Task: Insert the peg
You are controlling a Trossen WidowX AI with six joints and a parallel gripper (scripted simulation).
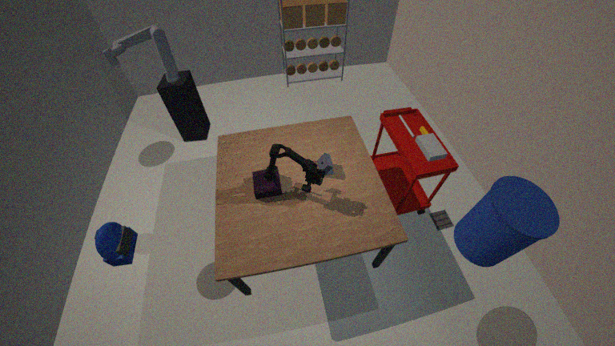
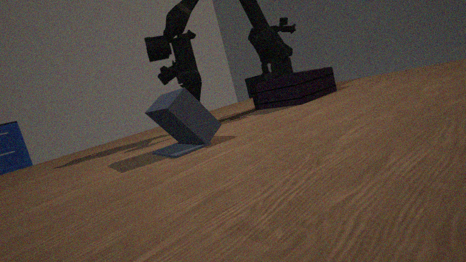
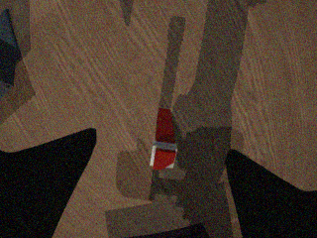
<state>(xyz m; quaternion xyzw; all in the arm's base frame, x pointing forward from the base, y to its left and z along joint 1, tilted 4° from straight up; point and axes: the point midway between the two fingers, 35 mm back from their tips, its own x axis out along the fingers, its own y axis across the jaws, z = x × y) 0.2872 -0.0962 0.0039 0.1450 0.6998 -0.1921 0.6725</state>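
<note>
My gripper tip is 1 cm above the red peg. Also, from my gripper tip: sloped panel: 21 cm to the left, 14 cm ahead, 1 cm below.
</note>
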